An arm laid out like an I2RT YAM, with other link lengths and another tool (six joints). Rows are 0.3 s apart.
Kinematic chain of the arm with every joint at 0, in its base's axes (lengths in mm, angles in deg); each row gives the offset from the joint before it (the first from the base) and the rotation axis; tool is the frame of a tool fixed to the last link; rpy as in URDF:
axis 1: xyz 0 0 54.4 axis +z
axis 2: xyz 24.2 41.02 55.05 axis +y
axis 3: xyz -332.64 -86.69 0 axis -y
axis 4: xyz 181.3 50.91 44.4 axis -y
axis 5: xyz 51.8 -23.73 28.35 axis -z
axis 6: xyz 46.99 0 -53.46 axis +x
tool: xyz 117 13 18 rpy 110.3 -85.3 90
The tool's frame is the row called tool.
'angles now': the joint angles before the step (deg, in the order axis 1, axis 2, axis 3, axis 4, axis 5, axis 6). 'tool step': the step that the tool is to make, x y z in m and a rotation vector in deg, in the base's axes. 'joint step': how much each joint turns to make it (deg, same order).
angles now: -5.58 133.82 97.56 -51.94 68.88 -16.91
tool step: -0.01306 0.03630 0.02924 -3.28 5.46 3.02
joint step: 5.75 -1.97 0.00 -15.83 3.29 9.07
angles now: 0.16 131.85 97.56 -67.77 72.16 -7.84
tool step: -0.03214 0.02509 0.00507 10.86 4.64 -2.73
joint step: 1.51 -4.02 0.00 -11.11 -11.67 2.83
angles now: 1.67 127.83 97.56 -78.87 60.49 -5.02
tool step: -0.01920 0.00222 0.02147 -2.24 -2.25 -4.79
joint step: 0.79 -1.55 -0.02 -10.04 -0.09 12.26
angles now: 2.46 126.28 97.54 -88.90 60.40 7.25
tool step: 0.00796 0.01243 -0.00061 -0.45 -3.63 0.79
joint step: 2.14 0.00 -0.01 0.95 -0.02 3.05
